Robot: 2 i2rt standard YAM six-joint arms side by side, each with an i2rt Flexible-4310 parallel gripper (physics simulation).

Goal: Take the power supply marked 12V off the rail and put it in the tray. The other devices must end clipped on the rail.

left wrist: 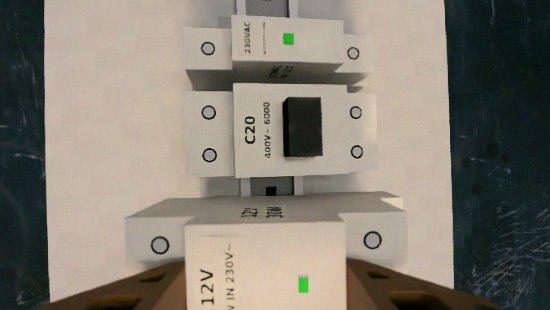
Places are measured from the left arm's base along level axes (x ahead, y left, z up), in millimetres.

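Where they show: left gripper, fingertip midpoint: (pixel 267 274).
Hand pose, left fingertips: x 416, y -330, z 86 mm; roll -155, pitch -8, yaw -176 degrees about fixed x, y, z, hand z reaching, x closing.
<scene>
Things, the pixels of their centre, and the offset from my left fingertips. "spot": a spot on its surface instead.
- power supply marked 12V at the middle of its body: (pixel 280 252) dy -1, dx -8, dz -18 mm
- rail at a spot on its surface: (pixel 298 186) spot: dy -21, dx -27, dz -73 mm
- C20 breaker at the middle of its body: (pixel 291 134) dy -48, dx -15, dz -44 mm
- 230VAC device at the middle of its body: (pixel 287 62) dy -84, dx -12, dz -50 mm
- pale board at a spot on its surface: (pixel 110 125) spot: dy -50, dx +78, dz -80 mm
The power supply marked 12V (pixel 265 265) fills the bottom middle of the left wrist view, with a green square on its face. My left gripper (pixel 267 274) is shut on it, with one brown finger at each side. It looks larger and nearer than the other devices, standing off the rail. The rail (pixel 298 186) shows between it and the C20 breaker, and again at the top edge. The C20 breaker (pixel 255 160), with a black switch, sits on the rail. The 230VAC device (pixel 315 42) sits on the rail above it in view. My right gripper and the tray do not show.
A pale board (pixel 110 125) lies behind the rail and extends to both sides of the devices. A dark, scratched surface (pixel 500 100) shows beyond its left and right edges. A narrow gap separates the 230VAC device from the C20 breaker.
</scene>
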